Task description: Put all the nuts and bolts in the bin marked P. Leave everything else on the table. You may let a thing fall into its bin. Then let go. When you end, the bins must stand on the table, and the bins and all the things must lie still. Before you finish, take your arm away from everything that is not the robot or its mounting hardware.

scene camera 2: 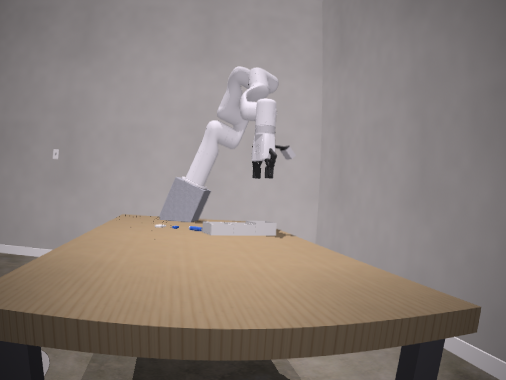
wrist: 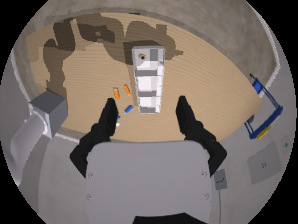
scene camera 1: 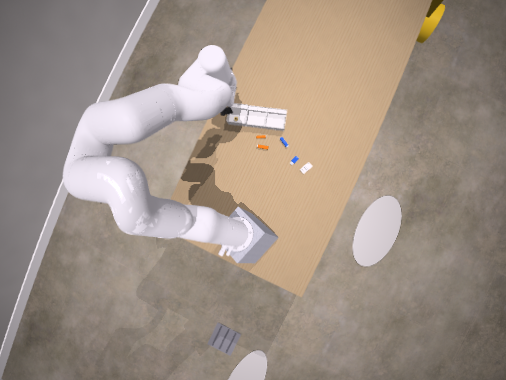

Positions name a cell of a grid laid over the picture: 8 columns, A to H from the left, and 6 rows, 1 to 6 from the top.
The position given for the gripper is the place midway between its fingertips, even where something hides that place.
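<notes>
Bin (scene camera 1: E2), also (scene camera 2: D4) and (wrist: E3). Gripper (scene camera 2: E3), also (wrist: D3).
</notes>
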